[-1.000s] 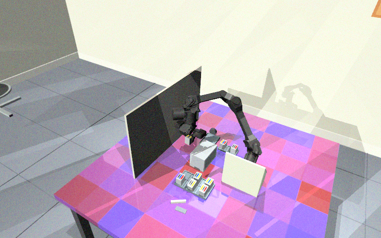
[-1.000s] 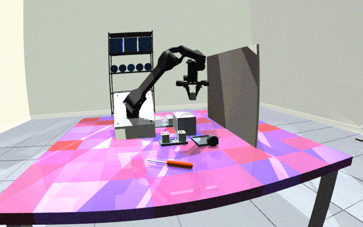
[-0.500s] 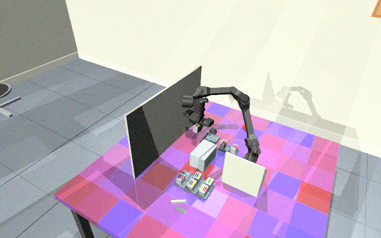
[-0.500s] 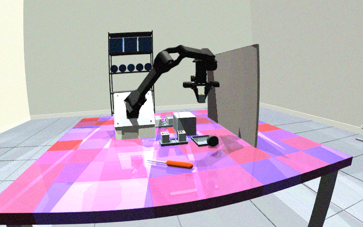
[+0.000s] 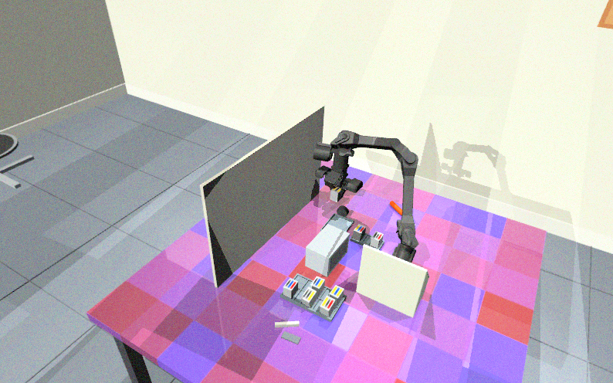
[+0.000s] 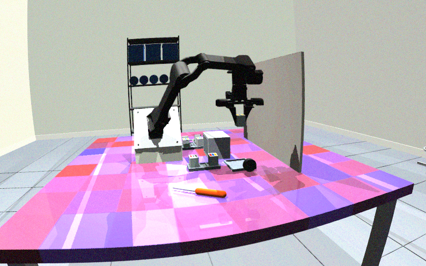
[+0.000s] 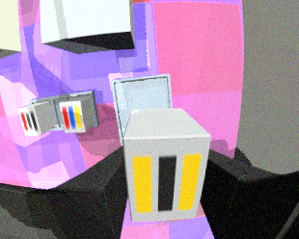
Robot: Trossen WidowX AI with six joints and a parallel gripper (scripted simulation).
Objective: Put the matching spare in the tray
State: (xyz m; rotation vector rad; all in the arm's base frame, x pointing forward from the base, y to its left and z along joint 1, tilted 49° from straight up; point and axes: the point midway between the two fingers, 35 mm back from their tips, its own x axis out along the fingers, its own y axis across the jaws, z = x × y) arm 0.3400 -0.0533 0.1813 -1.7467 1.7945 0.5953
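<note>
Now: the grey tray 17 cm below my gripper tip, 2 cm to the right of it and 1 cm behind it. Round my gripper tip: mounted unit 18 cm to the left, 12 cm below, 6 cm behind; then tall grey panel 20 cm ahead, 16 cm to the left, 5 cm above; then dark cylinder 15 cm below, 9 cm to the right, 1 cm ahead.
</note>
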